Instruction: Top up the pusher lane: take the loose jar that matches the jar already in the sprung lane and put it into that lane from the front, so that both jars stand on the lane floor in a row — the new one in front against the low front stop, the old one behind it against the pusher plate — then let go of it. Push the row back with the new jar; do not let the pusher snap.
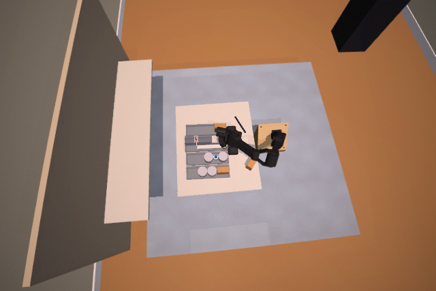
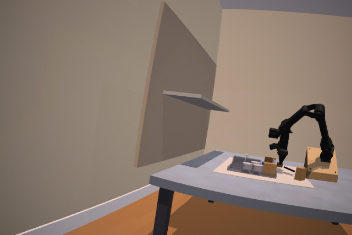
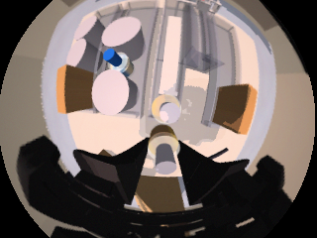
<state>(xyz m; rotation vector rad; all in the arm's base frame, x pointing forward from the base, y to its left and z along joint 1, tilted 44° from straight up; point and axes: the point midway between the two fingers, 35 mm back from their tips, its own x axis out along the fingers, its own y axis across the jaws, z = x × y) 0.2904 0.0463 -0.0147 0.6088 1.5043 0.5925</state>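
Now: the sprung lane 190 mm ahead of my gripper tip, 30 mm to the right of it and 30 mm below it. The rest, counted from my gripper tip: black rod: 160 mm to the right, 80 mm behind, 50 mm below; pusher plate: 150 mm ahead, 30 mm to the right.
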